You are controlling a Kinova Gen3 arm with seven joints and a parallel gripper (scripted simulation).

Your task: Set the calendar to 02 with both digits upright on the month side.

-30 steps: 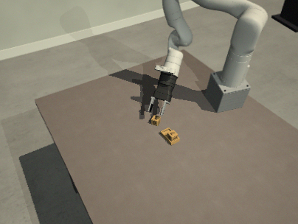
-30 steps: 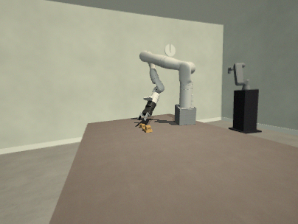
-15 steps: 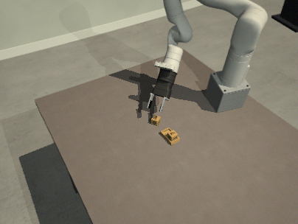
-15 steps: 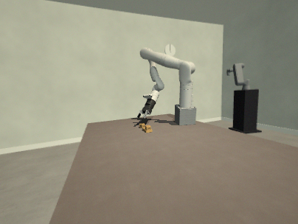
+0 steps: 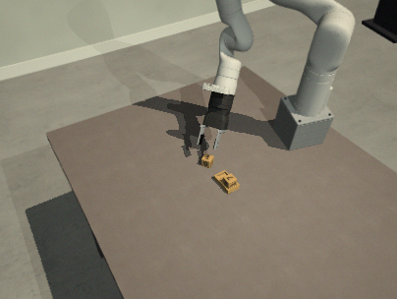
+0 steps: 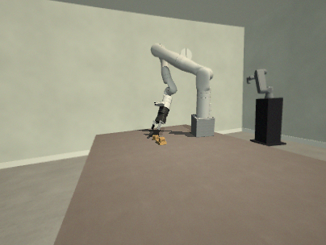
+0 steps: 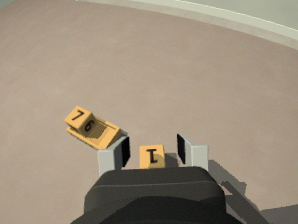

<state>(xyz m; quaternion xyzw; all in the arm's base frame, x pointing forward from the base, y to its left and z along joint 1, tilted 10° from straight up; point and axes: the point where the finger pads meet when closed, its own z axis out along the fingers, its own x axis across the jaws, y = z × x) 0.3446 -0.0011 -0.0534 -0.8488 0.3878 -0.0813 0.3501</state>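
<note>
Right now my hand is 1 cm short of the orange cube, 1 cm to the right of it and 7 cm above it. Also, from my hand: tray 2 cm behind, 12 cm to the left, 8 cm below.
</note>
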